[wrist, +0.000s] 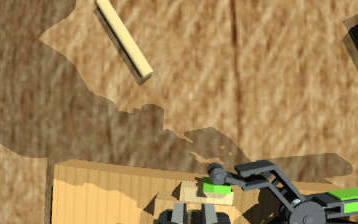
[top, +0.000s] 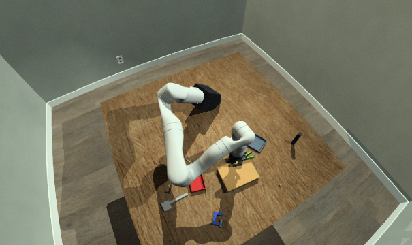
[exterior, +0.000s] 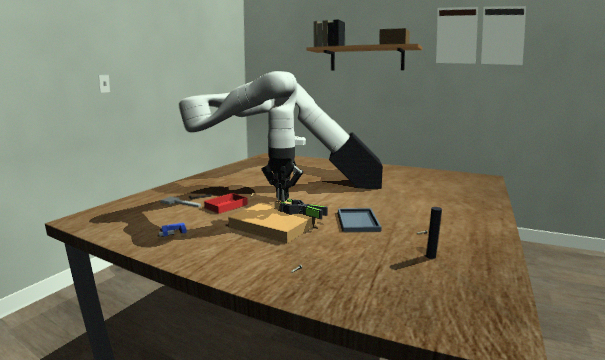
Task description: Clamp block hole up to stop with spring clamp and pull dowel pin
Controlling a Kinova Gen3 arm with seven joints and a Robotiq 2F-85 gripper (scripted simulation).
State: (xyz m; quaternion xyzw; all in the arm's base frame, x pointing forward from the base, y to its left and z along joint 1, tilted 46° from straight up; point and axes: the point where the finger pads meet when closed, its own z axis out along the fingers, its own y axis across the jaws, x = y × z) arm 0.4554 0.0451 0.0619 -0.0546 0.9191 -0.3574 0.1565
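Now: hand 20 mm above the dowel pin. From my hand the other things lie so: thin pale stick (120 mm behind, 70 mm below, 50 mm to the right); then small wooden block (40 mm below); then tan bench board (60 mm ahead, 50 mm below).
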